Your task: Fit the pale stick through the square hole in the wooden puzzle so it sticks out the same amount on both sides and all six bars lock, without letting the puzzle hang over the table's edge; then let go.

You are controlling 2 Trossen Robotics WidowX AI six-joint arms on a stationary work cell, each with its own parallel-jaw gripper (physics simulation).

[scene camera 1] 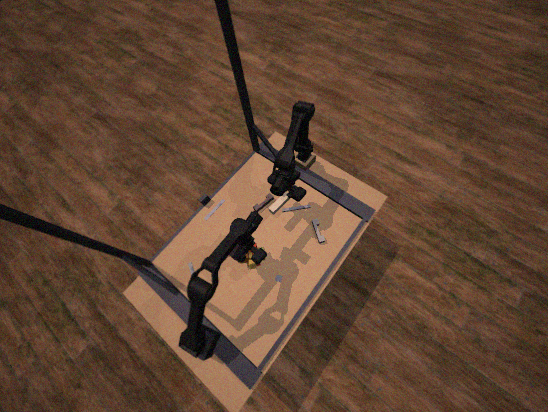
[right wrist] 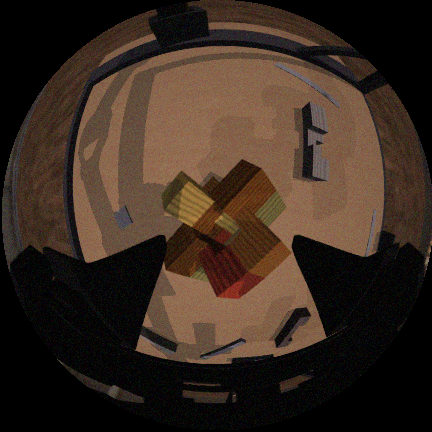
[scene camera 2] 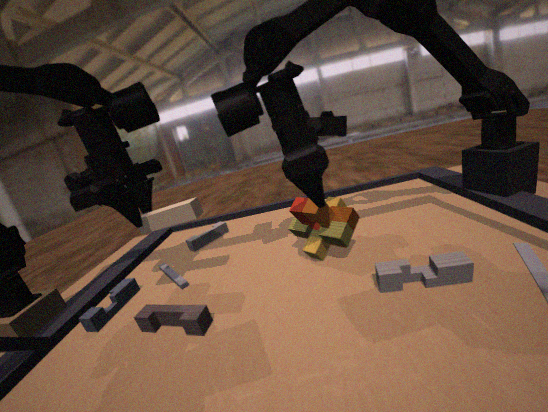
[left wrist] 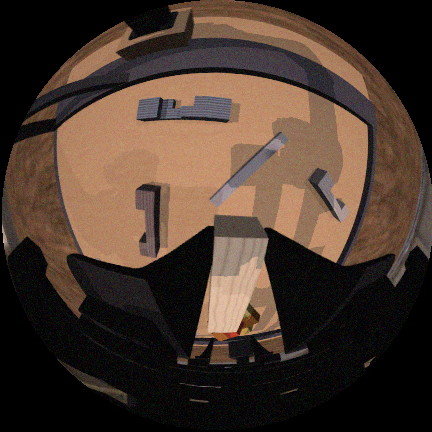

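The pale stick is held above the table in my left gripper, which is shut on it. The stick is apart from the puzzle. The puzzle, of red, orange, brown, yellow and olive bars, sits tilted on the table, inside the dark border. My right gripper is open. Its fingers are low over the puzzle, one on each side in the right wrist view, and a fingertip overlaps its top in scene camera 2. The square hole is not clear to see.
A brown notched block, a blue-grey notched block and a light grey notched block lie on the table. A thin grey bar lies below the held stick. A dark border edges the work area.
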